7 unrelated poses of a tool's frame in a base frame.
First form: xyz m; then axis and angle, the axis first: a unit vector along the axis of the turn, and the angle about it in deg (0 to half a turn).
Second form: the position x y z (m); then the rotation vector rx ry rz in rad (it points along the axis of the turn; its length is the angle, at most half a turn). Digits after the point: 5 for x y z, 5 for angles.
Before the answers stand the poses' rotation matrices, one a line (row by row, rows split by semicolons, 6 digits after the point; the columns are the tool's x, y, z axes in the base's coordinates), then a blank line. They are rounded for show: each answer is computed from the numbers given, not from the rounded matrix.
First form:
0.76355 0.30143 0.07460 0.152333 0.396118 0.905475 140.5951
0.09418 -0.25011 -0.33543 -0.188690 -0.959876 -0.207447 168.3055
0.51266 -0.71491 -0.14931 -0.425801 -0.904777 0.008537 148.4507
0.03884 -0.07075 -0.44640 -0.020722 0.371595 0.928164 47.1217
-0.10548 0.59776 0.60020 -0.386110 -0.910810 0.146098 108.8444
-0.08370 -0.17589 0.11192 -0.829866 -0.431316 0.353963 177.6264
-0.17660 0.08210 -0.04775 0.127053 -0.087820 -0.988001 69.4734
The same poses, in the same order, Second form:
-0.731544 -0.467826 0.495967; 0.681759 -0.494529 0.539115; -0.006942 0.732516 0.680714
-0.908774 0.400526 -0.117087; 0.316430 0.844356 0.432360; 0.272034 0.355867 -0.894067
-0.516376 0.709098 -0.480141; 0.718032 0.664051 0.208486; 0.466675 -0.237099 -0.852055
0.680581 -0.682620 0.266159; 0.677698 0.724569 0.125400; -0.278451 0.095030 0.955738
-0.125765 0.326996 -0.936620; 0.603530 0.774527 0.189366; 0.787359 -0.541462 -0.294760
0.377621 0.700902 -0.605094; 0.730221 -0.627235 -0.270839; -0.569368 -0.339578 -0.748670
0.361124 0.918027 -0.163757; -0.932517 0.355650 -0.062644; 0.000731 0.175329 0.984510

0.76355 0.30143 0.07460 0.37380 0.97201 2.22190
0.09418 -0.25011 -0.33543 -0.55427 -2.81962 -0.60937
0.51266 -0.71491 -0.14931 -1.10323 -2.34423 0.02212
0.03884 -0.07075 -0.44640 -0.01704 0.30561 0.76335
-0.10548 0.59776 0.60020 -0.73349 -1.73026 0.27754
-0.08370 -0.17589 0.11192 -2.57272 -1.33715 1.09734
-0.17660 0.08210 -0.04775 0.15406 -0.10649 -1.19799

